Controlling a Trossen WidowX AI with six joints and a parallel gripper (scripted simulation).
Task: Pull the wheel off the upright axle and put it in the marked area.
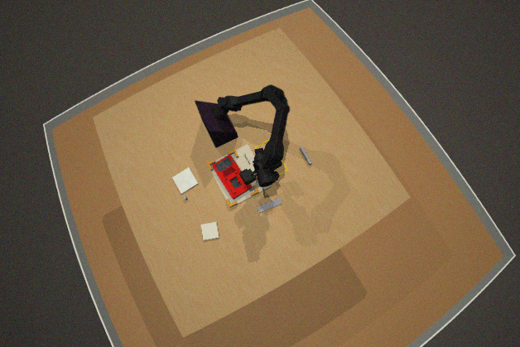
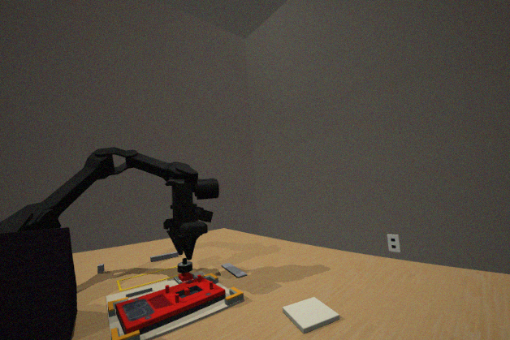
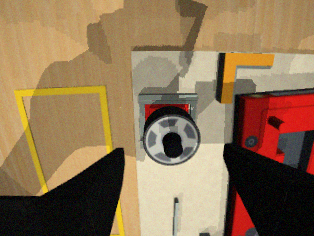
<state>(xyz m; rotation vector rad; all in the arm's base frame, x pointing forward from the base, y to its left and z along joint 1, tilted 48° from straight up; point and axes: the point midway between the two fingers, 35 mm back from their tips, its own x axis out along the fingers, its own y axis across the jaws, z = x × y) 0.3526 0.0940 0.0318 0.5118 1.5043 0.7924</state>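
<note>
Right now my gripper tip is 30 mm above the wheel. The rest, counted from my gripper tip: small grey block (230 mm behind, 220 mm to the left, 50 mm below); upright axle (30 mm below).
</note>
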